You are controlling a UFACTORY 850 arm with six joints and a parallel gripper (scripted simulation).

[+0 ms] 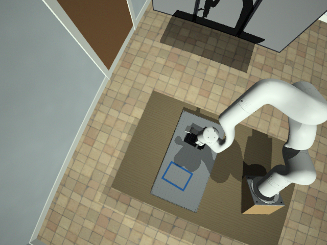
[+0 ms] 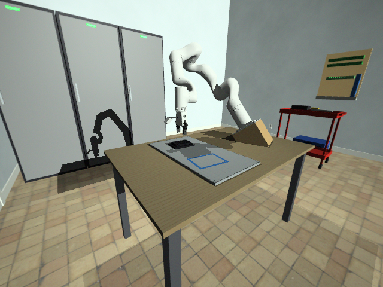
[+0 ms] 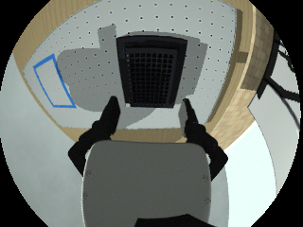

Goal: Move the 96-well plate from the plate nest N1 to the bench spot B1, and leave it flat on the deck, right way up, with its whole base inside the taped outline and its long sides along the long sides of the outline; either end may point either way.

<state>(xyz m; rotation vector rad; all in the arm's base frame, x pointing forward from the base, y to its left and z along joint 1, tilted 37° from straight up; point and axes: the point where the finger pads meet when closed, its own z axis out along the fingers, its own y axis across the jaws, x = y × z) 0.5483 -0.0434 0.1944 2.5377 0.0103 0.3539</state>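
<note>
My gripper is now 80 mm above the black 96-well plate. From my hand the other things lie so: black plate nest (90 mm below).
</note>
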